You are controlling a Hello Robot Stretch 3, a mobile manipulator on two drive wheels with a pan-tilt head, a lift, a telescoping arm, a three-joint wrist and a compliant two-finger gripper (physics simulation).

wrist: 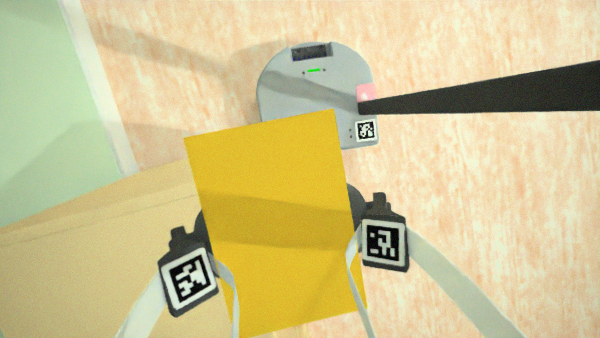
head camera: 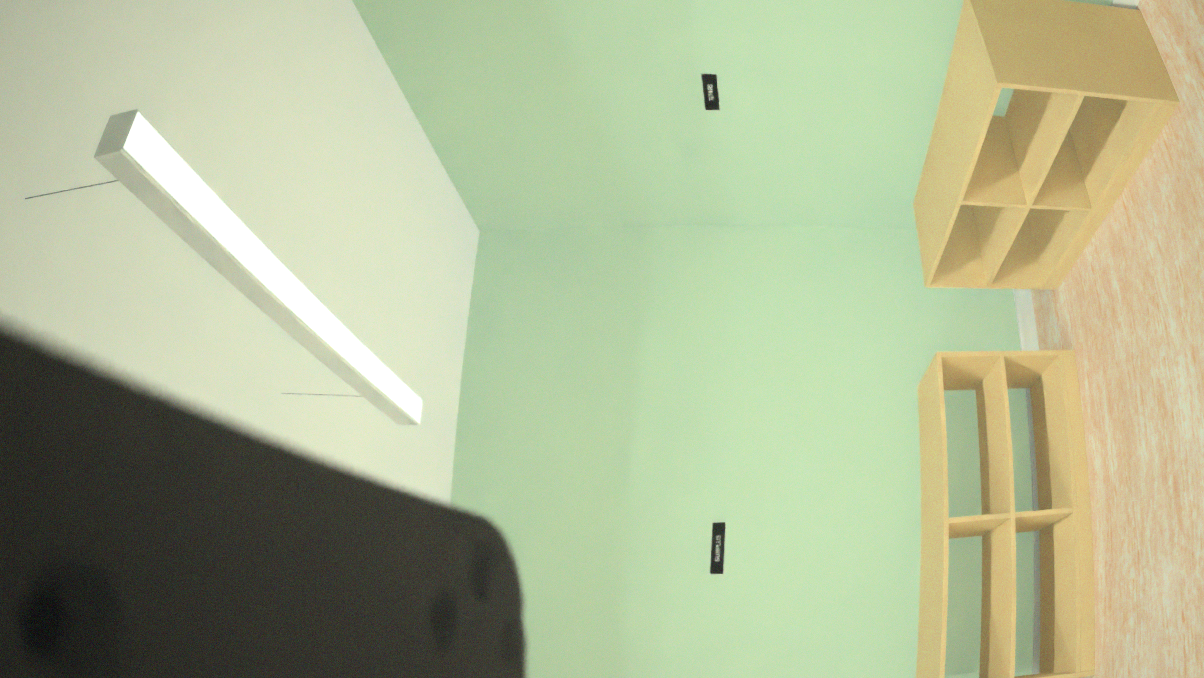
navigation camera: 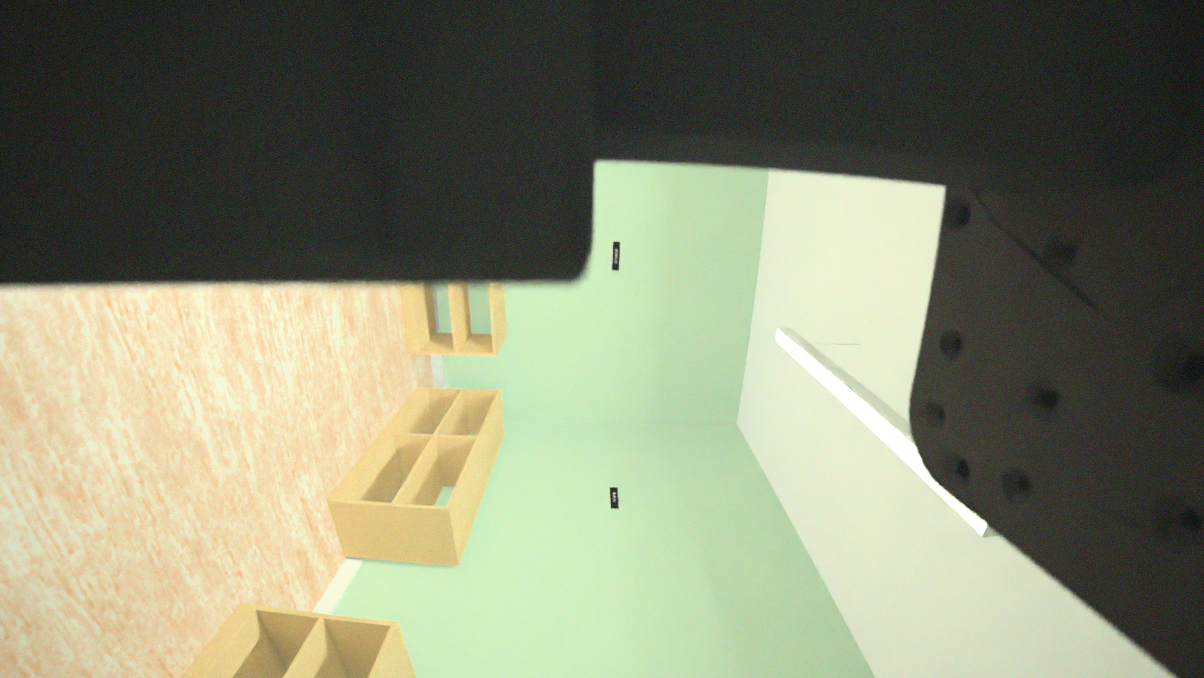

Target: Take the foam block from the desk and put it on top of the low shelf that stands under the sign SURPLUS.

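The foam block is a yellow slab between the two fingertips in the wrist view, with a fingertip pressed to each side. My gripper is shut on it and holds it above the floor and a pale wooden surface. In the sideways head view, one black sign is on the green wall above an open wooden shelf, and another sign is above a second wooden shelf. The lettering is too small to read surely, so I cannot tell which is SURPLUS. The desk is not identifiable.
The wooden surface lies below and left of the block. My grey base stands on the floor beyond it. The navigation view shows three shelves along the walls. Dark, blurred parts block much of the head and navigation views.
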